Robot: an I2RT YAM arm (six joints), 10 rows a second.
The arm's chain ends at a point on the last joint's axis. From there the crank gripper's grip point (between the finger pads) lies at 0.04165 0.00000 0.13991 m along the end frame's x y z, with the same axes.
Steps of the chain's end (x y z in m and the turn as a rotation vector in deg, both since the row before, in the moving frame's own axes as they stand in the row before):
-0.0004 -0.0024 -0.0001 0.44 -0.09 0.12
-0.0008 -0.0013 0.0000 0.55 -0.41 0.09
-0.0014 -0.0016 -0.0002 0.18 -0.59 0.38
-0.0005 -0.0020 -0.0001 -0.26 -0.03 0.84
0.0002 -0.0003 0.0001 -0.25 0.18 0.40
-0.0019 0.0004 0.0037 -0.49 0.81 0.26
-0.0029 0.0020 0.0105 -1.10 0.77 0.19
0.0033 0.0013 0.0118 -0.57 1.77 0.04
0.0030 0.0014 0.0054 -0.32 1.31 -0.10
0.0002 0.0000 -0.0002 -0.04 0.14 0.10
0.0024 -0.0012 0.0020 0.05 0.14 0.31
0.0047 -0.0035 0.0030 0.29 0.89 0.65
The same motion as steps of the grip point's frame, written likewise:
-0.0006 -0.0034 0.0000 0.44 -0.09 0.12
-0.0018 -0.0026 0.0003 0.55 -0.41 0.09
-0.0028 -0.0018 0.0002 0.18 -0.59 0.38
-0.0006 -0.0008 -0.0001 -0.26 -0.03 0.84
0.0006 0.0006 0.0000 -0.25 0.18 0.40
0.0001 0.0018 0.0031 -0.49 0.81 0.26
-0.0010 0.0048 0.0099 -1.10 0.77 0.19
0.0076 0.0027 0.0104 -0.57 1.77 0.04
0.0062 0.0021 0.0044 -0.32 1.31 -0.10
0.0005 0.0002 -0.0003 -0.04 0.14 0.10
0.0027 -0.0011 0.0019 0.05 0.14 0.31
0.0069 -0.0037 0.0023 0.29 0.89 0.65

